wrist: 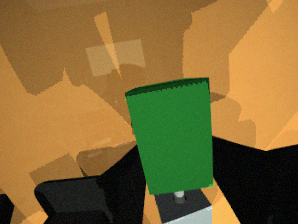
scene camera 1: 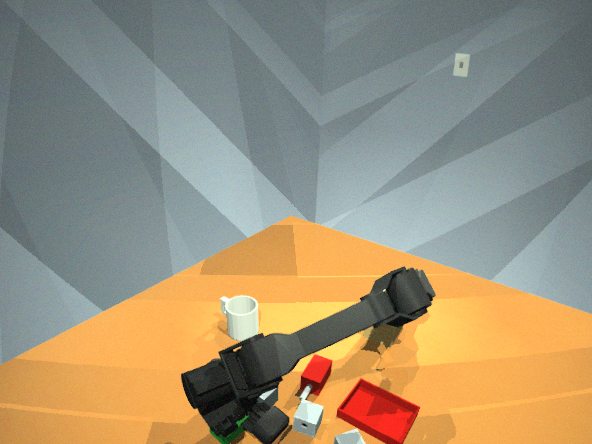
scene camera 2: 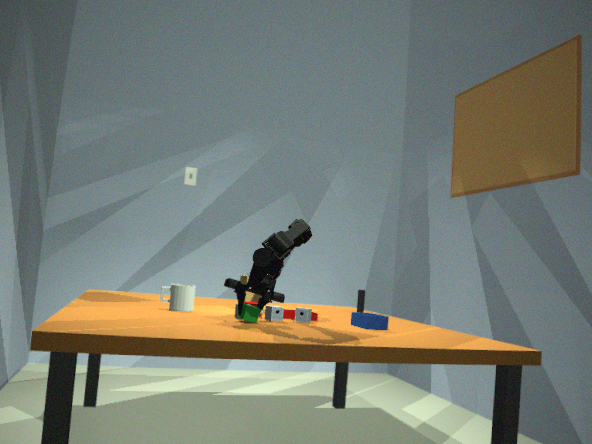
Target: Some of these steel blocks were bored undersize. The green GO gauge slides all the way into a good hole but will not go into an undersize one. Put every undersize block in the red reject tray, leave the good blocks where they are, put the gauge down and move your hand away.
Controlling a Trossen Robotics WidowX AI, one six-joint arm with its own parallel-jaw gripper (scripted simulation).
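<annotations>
You can see the gripper in the wrist view, in scene camera 1, and also in scene camera 2 (246, 317). On the gripper, (scene camera 1: 248, 423) and (wrist: 85, 203) are the same spot. There's a white mug as well, and on the mug (scene camera 2: 182, 298) and (scene camera 1: 230, 325) are one and the same spot.
</annotations>
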